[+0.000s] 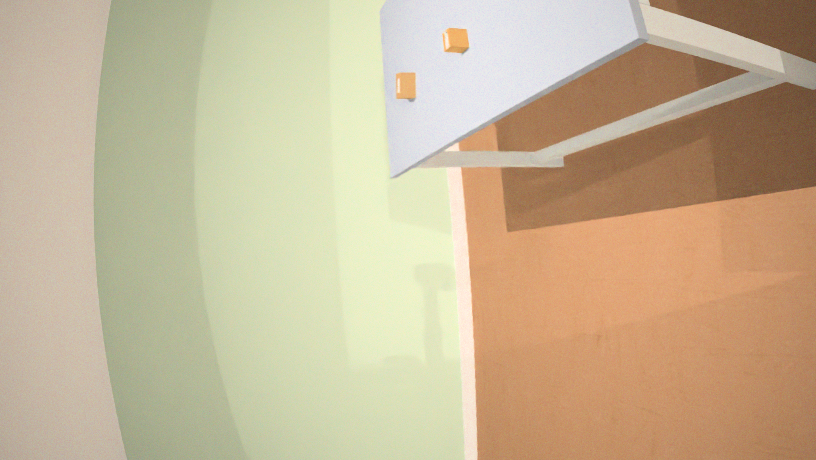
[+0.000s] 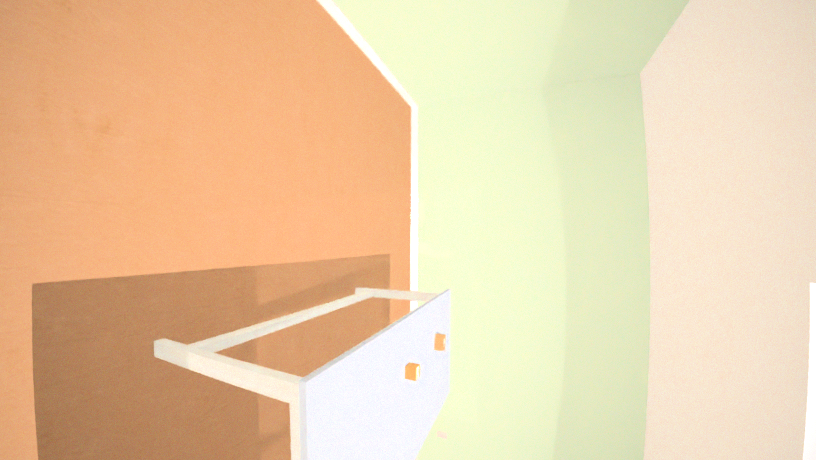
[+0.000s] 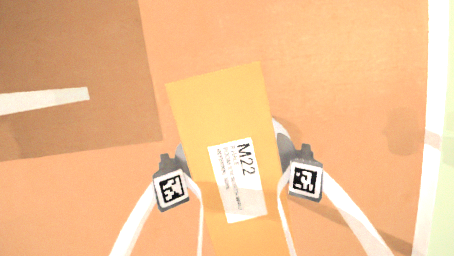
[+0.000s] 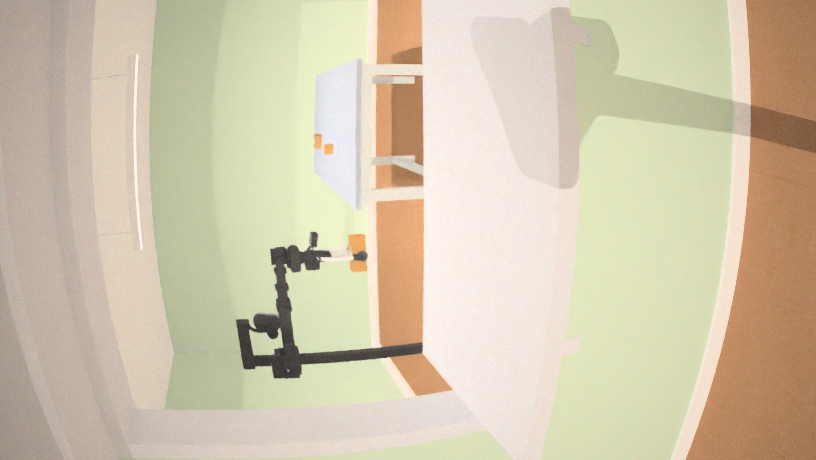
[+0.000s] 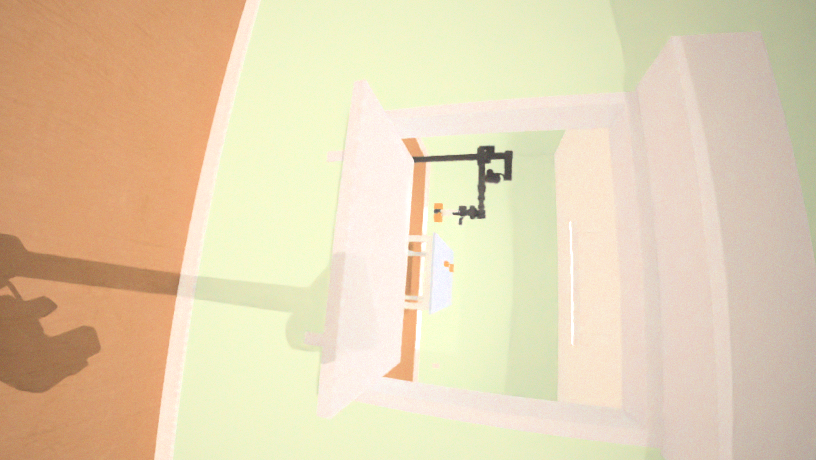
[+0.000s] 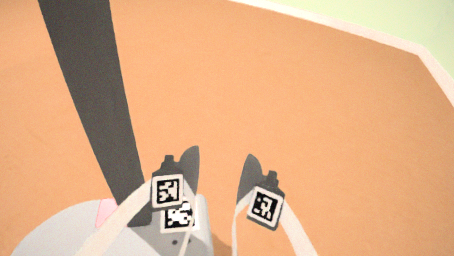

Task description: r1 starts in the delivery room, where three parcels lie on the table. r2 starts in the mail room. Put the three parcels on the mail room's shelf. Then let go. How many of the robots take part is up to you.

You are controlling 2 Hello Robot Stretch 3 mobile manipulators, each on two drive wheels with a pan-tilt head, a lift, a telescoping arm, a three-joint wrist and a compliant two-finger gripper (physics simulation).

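The r1 gripper (image 3: 234, 155) (image 4: 358, 255) is shut on the orange parcel marked M22 (image 3: 225, 110) (image 4: 357, 242) (image 5: 438, 218). It holds the parcel in the air over the floor, beside the delivery table. Two other orange parcels stand on that table (image 1: 542, 34) (image 2: 354, 411) (image 4: 341, 108): one parcel (image 1: 456, 40) (image 2: 412, 371) (image 4: 328, 148), and one parcel (image 1: 405, 85) (image 2: 440, 341) (image 4: 317, 140) nearer the table's edge by the wall. The r2 gripper (image 6: 222, 167) is open and empty above the floor, near r2's own base. The mail room's shelf does not show.
A wall opening with a wide pale ledge (image 4: 491, 257) (image 5: 365, 228) lies between r2 and the delivery room. The r1 mast (image 4: 354, 355) (image 5: 451, 158) and arm show through it. The r2 mast (image 6: 90, 90) and grey base (image 6: 65, 235) are close to r2's gripper.
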